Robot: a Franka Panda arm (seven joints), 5 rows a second.
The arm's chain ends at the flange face. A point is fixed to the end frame.
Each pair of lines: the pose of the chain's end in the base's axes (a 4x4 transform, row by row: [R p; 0 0 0 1], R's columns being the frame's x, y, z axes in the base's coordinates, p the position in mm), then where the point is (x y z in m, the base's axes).
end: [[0.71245, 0.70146, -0.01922, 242.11], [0.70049, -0.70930, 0.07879, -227.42], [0.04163, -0.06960, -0.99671, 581.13], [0, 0, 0, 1]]
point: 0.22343 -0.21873 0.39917
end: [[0.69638, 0.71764, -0.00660, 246.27], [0.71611, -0.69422, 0.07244, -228.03], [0.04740, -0.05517, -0.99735, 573.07], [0, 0, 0, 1]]
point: 0.23002 -0.22083 0.39082
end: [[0.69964, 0.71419, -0.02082, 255.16], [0.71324, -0.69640, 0.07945, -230.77], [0.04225, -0.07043, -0.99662, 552.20], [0, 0, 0, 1]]
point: 0.23629 -0.22224 0.37026
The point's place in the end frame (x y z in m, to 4 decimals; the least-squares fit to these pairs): -0.0148 -0.0066 0.1824
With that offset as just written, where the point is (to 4 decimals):
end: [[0.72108, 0.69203, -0.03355, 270.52], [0.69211, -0.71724, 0.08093, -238.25], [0.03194, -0.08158, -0.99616, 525.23], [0, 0, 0, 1]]
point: 0.2492 -0.2290 0.3436
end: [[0.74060, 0.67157, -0.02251, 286.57], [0.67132, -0.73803, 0.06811, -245.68], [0.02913, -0.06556, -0.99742, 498.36], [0, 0, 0, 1]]
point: 0.2671 -0.2383 0.3164
